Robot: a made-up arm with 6 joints.
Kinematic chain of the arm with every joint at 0, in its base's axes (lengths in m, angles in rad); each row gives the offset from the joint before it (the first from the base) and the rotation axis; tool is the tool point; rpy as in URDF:
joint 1: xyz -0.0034 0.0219 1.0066 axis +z
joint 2: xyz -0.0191 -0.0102 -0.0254 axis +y
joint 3: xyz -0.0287 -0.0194 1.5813 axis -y
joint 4: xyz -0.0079 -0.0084 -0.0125 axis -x
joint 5: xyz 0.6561 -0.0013 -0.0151 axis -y
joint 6: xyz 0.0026 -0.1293 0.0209 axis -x
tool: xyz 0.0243 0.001 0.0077 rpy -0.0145 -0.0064 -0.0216
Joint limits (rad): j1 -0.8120..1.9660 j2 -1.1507..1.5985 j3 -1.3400..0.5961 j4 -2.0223..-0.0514 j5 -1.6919..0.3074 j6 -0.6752..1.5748
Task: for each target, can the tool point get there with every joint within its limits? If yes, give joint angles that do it. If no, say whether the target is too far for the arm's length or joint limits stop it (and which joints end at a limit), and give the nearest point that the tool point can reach.
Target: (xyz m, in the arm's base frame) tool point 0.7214 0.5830 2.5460
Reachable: yes | joints 0.8198 0.1733 0.2981 -0.6774 0.0215 0.1238
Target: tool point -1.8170 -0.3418 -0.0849
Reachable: no: joint limits stop it (at a limit: joint 2, joint 3, joint 5, joint 6) | nearest point -0.8314 -0.1441 1.3218 | short by 1.729 m
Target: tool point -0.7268 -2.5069 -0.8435
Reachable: no: too far | nearest point 0.8886 -1.1685 0.2839 | short by 2.382 m
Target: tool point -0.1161 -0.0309 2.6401
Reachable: yes | joints -0.3291 -0.4490 0.1121 -0.8796 -1.4587 1.0879
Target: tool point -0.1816 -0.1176 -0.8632
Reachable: no: joint limits stop it (at a limit: joint 1, joint 2) | nearest point 0.6918 -0.8400 0.4364 | short by 1.724 m
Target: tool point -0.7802 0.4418 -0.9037
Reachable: no: joint limits stop it (at a limit: joint 1, joint 2, joint 4) | nearest point -0.5307 1.1747 0.3354 | short by 1.461 m
